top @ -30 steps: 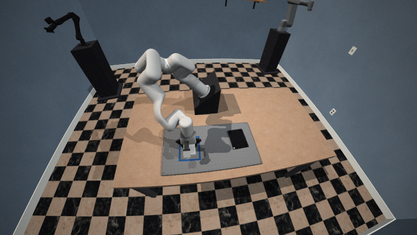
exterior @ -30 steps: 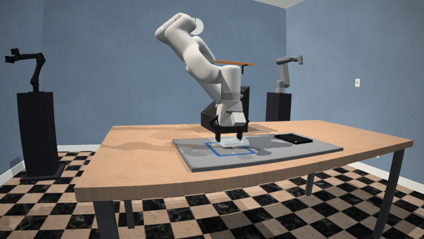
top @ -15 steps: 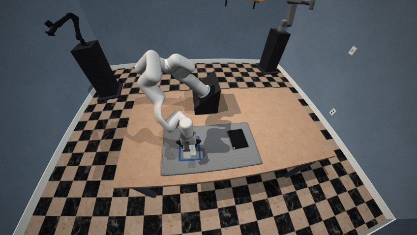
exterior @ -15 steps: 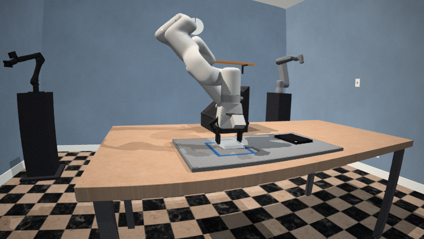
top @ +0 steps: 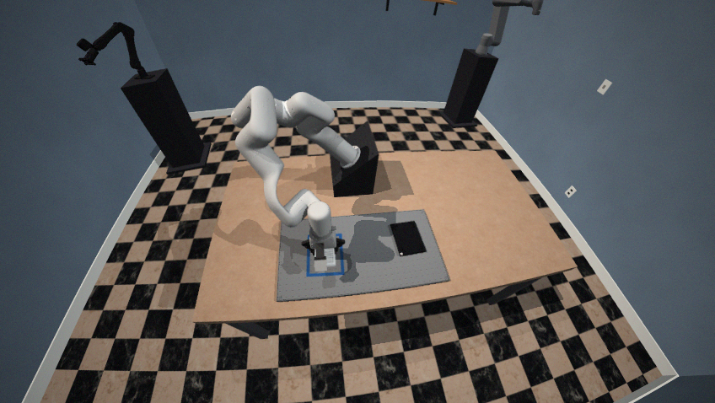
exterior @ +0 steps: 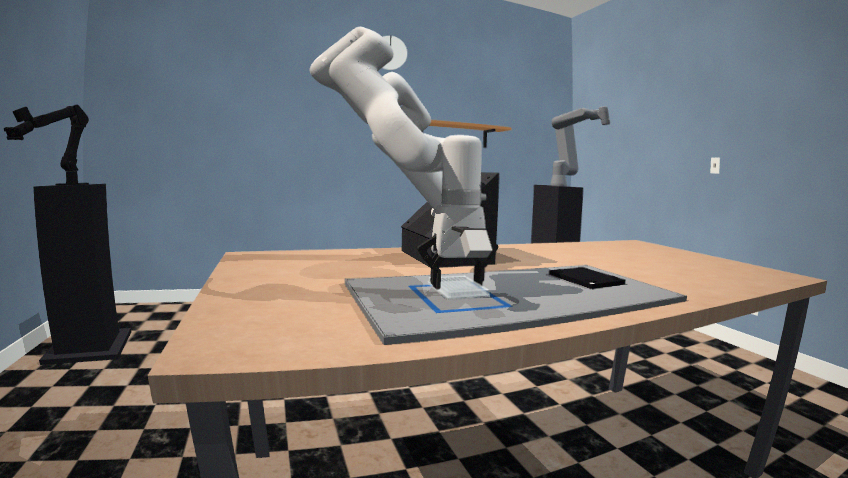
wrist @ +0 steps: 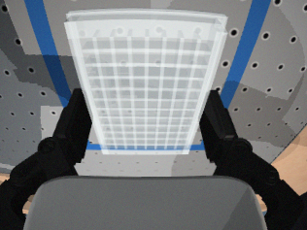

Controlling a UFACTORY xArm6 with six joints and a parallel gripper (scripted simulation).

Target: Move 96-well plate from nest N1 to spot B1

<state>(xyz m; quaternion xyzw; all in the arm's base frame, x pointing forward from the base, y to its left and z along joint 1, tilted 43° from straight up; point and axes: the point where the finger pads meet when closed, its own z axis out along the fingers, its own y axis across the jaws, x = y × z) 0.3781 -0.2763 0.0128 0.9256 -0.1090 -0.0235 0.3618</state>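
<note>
Right now my hand is 1 cm above the 96-well plate. Also, from my hand: black plate nest N1: 37 cm to the left, 2 cm below, 2 cm ahead.
</note>
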